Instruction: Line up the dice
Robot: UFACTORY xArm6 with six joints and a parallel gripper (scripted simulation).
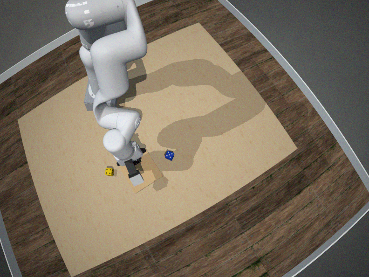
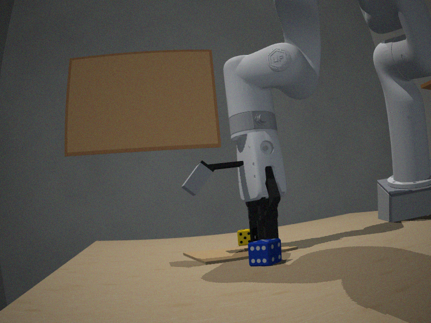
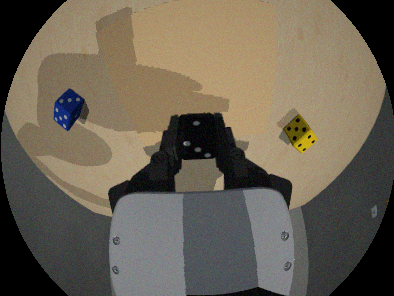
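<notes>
The black die lies 10 mm below my hand. Also, from my hand: thin tan mat 50 mm ahead, 10 mm to the left, 30 mm below; blue die 30 mm ahead, 150 mm to the left, 20 mm below; yellow die 10 mm ahead, 120 mm to the right, 20 mm below.
</notes>
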